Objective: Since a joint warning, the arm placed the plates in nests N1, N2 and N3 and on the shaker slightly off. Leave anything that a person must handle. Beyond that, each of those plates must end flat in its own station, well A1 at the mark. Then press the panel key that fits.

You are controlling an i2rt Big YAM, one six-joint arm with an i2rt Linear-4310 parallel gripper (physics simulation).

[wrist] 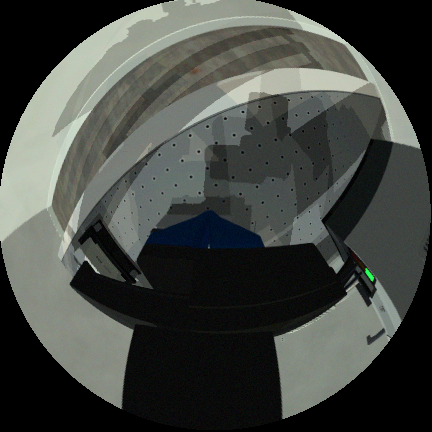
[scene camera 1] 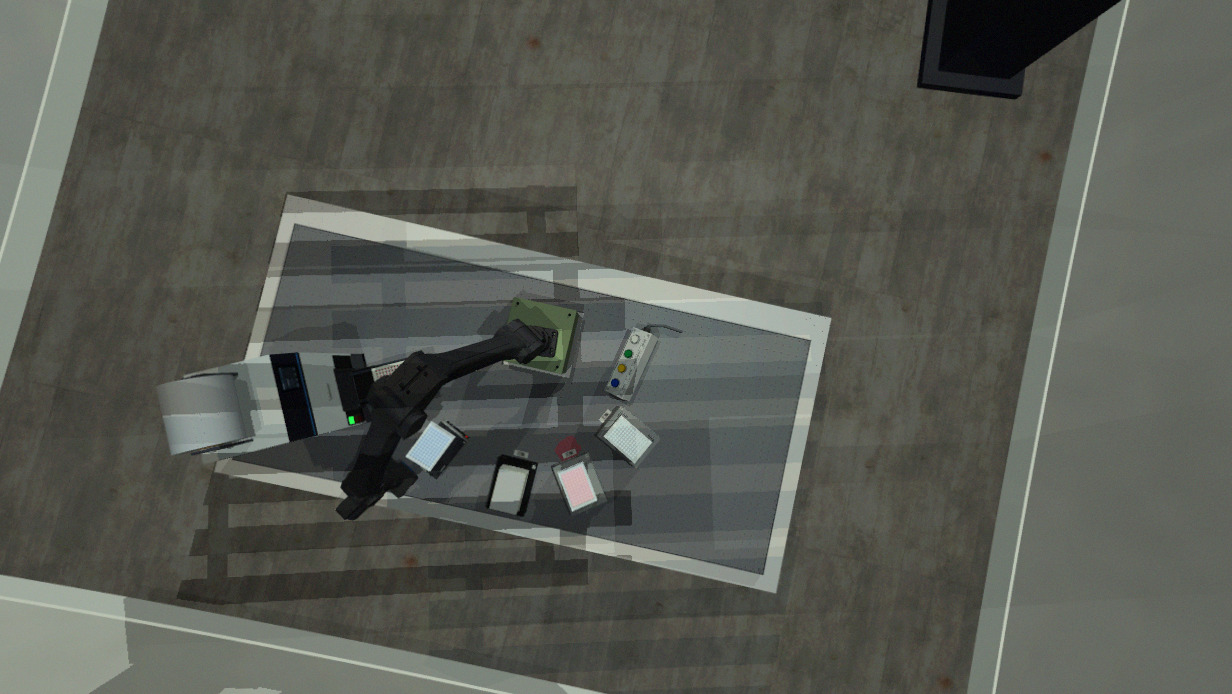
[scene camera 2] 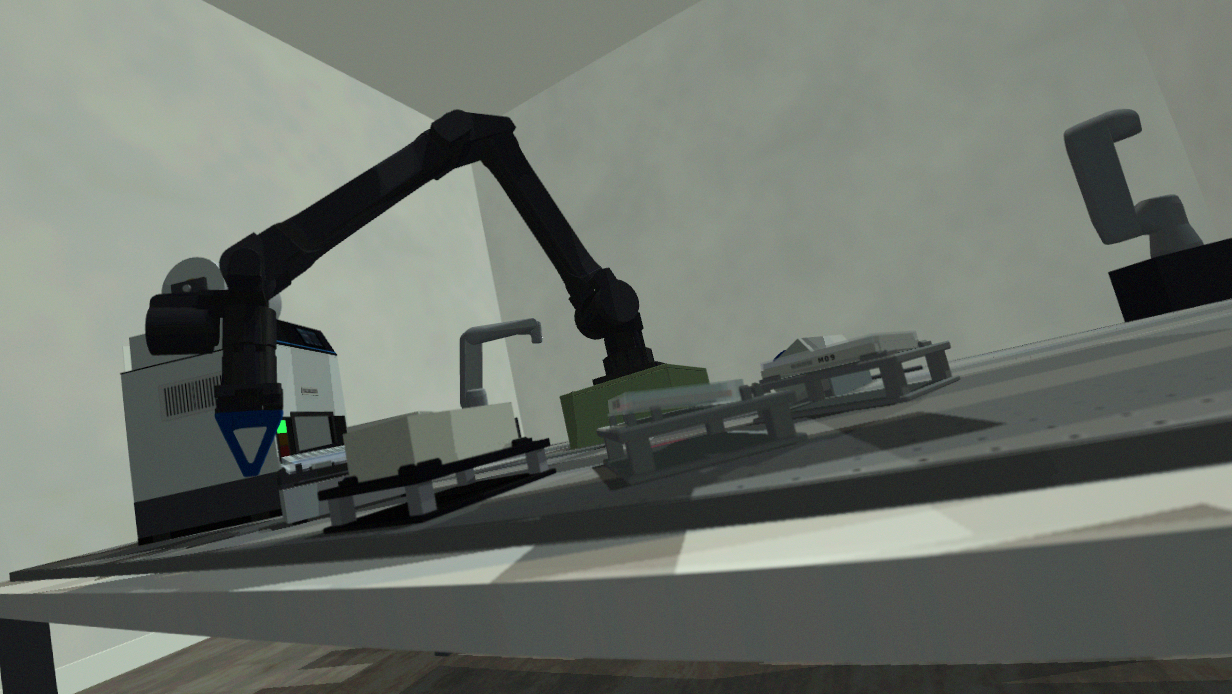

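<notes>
My gripper (scene camera 1: 534,342) (scene camera 2: 623,372) (wrist: 209,216) is shut with nothing between its blue fingers. It points down onto the top of the green shaker (scene camera 1: 561,343) (scene camera 2: 593,412) at the back of the table. The arm hides most of the shaker's top, so I cannot tell how a plate lies there. Along the front stand a light-blue plate (scene camera 1: 432,446), a white plate in a black nest (scene camera 1: 509,485) (scene camera 2: 430,435), a pink plate (scene camera 1: 576,485) (scene camera 2: 680,400) with a red tag (scene camera 1: 565,448) behind it, and a white plate (scene camera 1: 627,437) (scene camera 2: 849,347). The key panel (scene camera 1: 630,362) lies right of the shaker.
A white and grey instrument (scene camera 1: 257,405) (scene camera 2: 171,431) (wrist: 386,225) stands at the table's left end beside the arm's base. A cable runs from the panel's far end. A dark pedestal (scene camera 1: 974,43) with a grey arm (scene camera 2: 1120,189) stands off the table.
</notes>
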